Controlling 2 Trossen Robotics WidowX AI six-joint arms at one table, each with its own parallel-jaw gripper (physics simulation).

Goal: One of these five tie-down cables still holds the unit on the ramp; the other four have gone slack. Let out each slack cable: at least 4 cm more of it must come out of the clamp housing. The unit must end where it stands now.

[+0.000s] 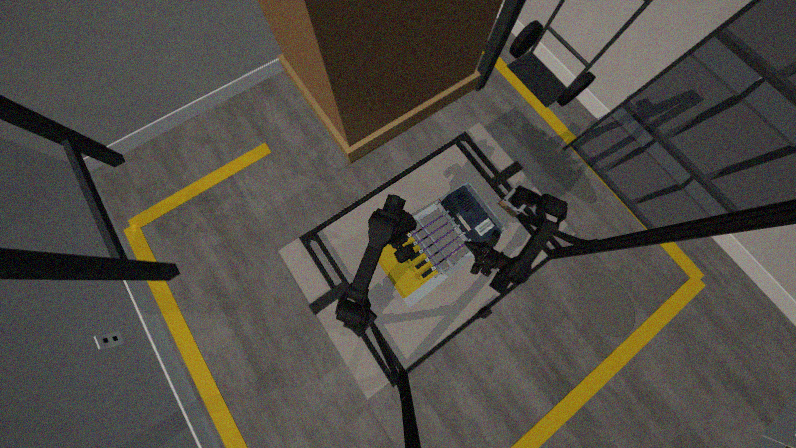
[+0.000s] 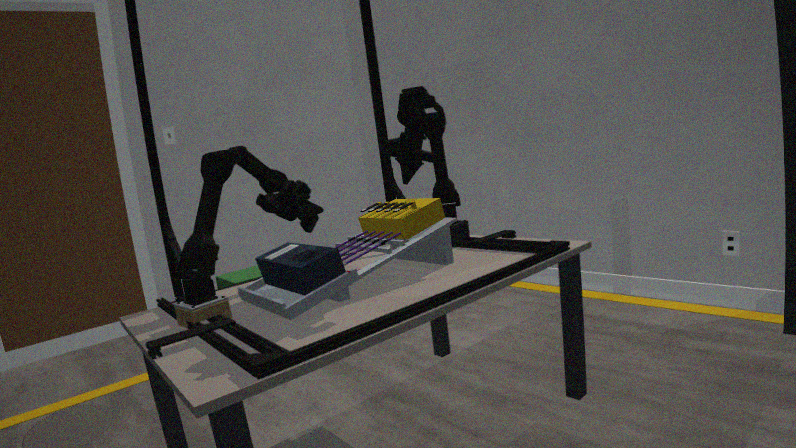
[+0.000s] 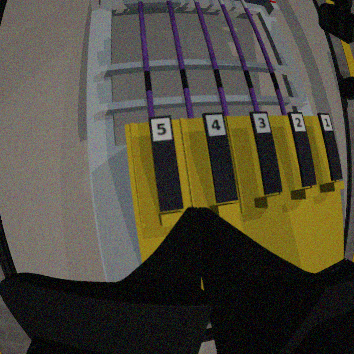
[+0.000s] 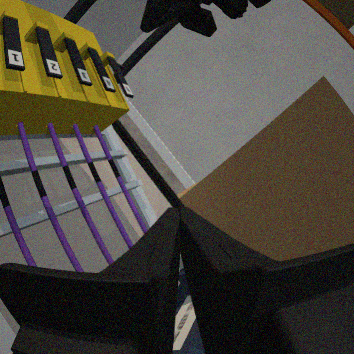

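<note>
The yellow clamp housing (image 1: 408, 282) (image 2: 414, 222) (image 4: 30, 112) stands on the upper ramp (image 2: 431, 247) (image 3: 99, 150). Its black levers 5 (image 3: 168, 175), 4 (image 3: 224, 170), 3 (image 3: 269, 165), 2 (image 3: 304, 157) and 1 (image 3: 331, 152) all lie down. Purple cables, each with a black band, run from it toward the dark blue unit (image 1: 466, 211) (image 2: 300, 269) on the lower ramp; which are slack I cannot tell. My left gripper (image 2: 407, 179) (image 3: 195, 216) is shut and empty, above the housing behind levers 5 and 4. My right gripper (image 2: 311, 223) (image 4: 177, 216) is shut and empty, above the unit's side of the cables.
Black rails frame the table (image 2: 384, 311) along its edges. Two light crossbars (image 3: 190, 65) span the ramp under the cables. A green block (image 2: 236, 277) lies behind the unit, near the right arm's base. A brown cabinet (image 1: 395, 72) stands beyond the table.
</note>
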